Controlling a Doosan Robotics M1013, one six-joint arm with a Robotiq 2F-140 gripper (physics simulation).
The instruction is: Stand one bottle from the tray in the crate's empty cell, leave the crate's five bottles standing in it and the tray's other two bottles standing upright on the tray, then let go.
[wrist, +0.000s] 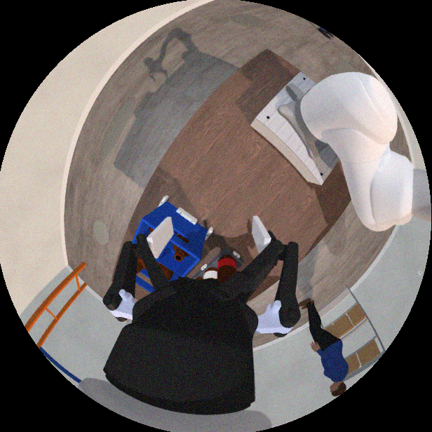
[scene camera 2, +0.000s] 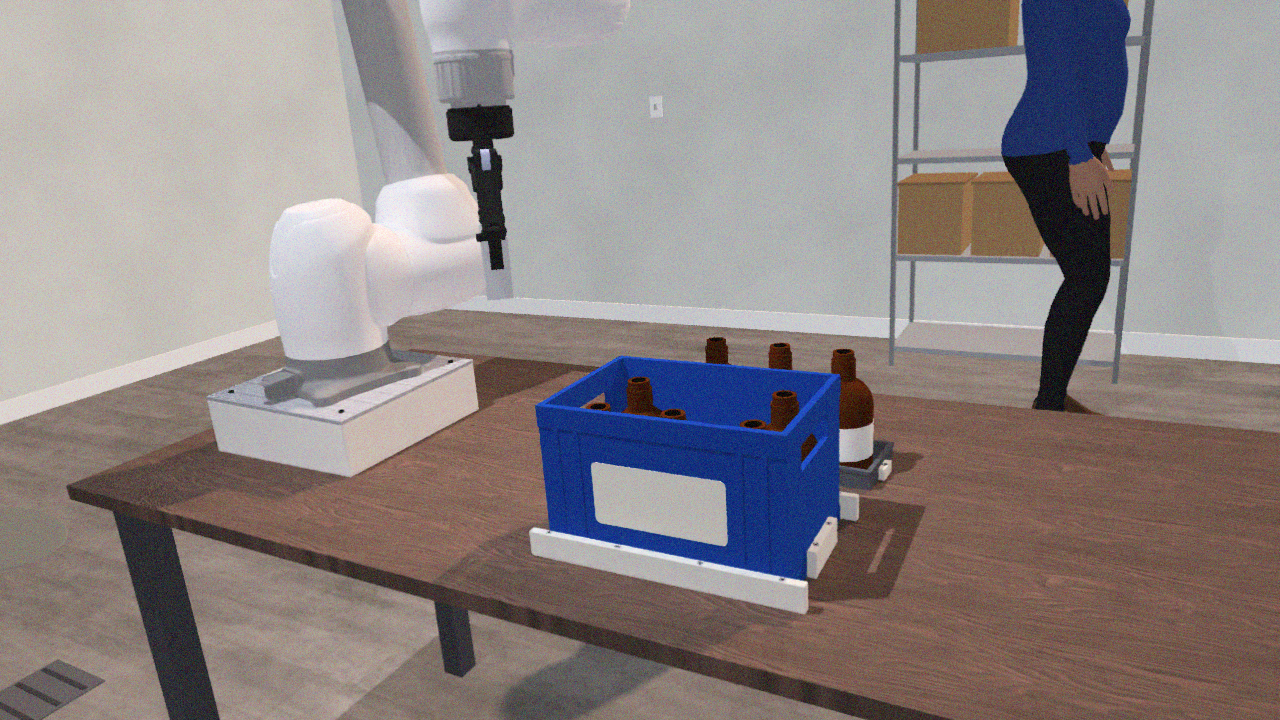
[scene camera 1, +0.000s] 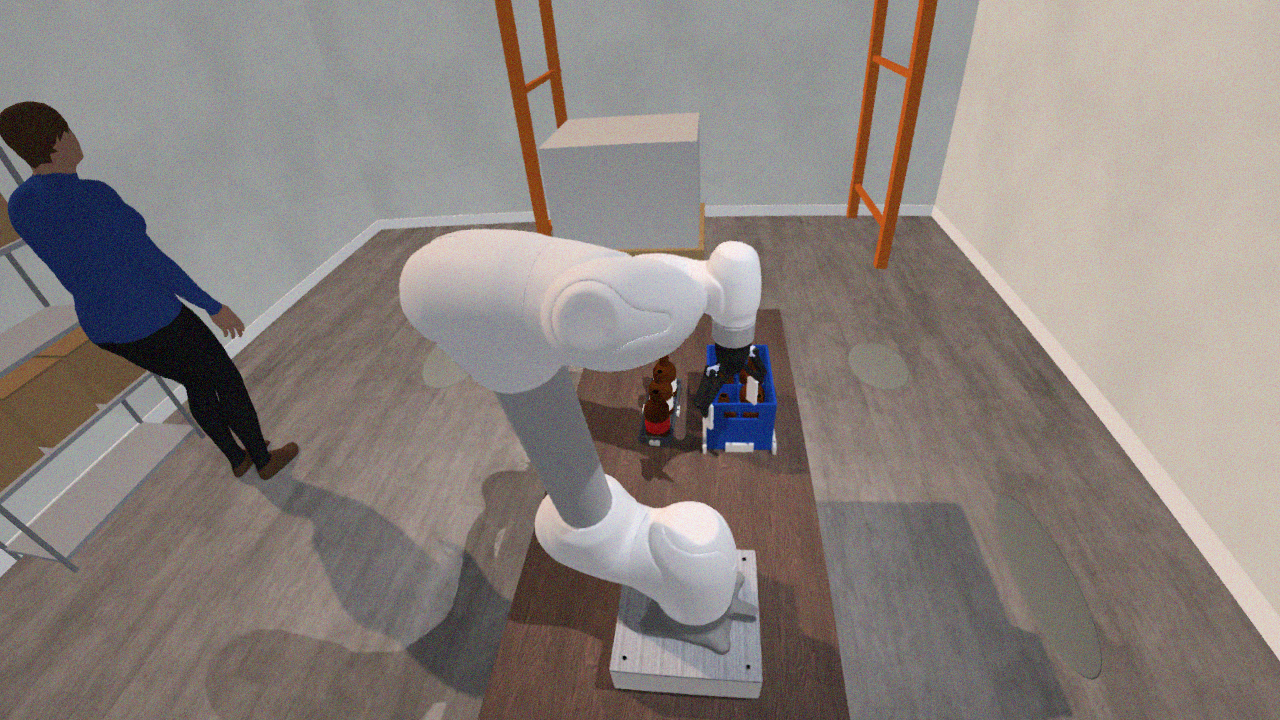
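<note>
The blue crate stands on the table with several brown bottles in it; necks such as one bottle show. Its empty cell cannot be made out clearly. The small dark tray beside it bears three upright brown bottles: a red-labelled bottle nearest the robot base, a middle bottle, and a white-labelled bottle at the far end. My gripper is open and empty, pointing down, high above the table on the base side of the crate.
White strips edge the crate on the table. The robot's white base block stands at one end. A person in blue stands by a shelf unit. Orange frames stand behind.
</note>
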